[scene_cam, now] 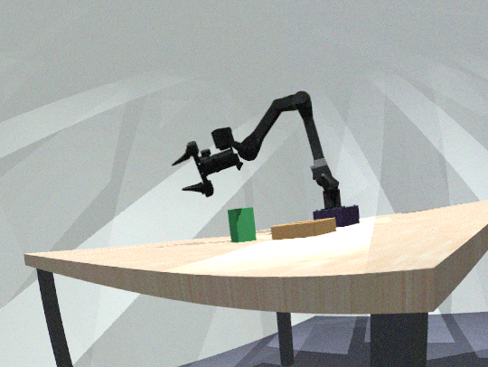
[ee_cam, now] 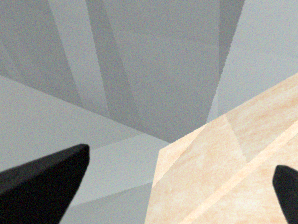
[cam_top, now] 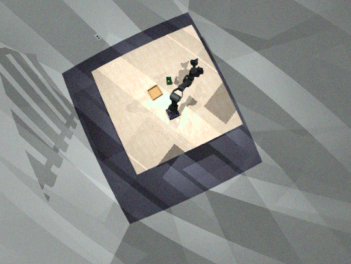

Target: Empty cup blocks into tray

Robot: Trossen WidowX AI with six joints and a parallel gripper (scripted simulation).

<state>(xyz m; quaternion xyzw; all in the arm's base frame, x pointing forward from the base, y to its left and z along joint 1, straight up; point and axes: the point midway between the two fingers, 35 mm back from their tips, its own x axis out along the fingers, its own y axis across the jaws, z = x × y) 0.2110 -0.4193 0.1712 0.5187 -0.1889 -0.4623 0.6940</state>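
The tan block is 300 mm to the left of my gripper tip, 180 mm below it and 70 mm ahead of it. The rest, counted from my gripper tip: red block: 300 mm to the left, 200 mm below, 60 mm ahead; then blue block: 300 mm to the left, 210 mm below, 70 mm ahead; then green square cup: 300 mm to the left, 200 mm below, 70 mm ahead.
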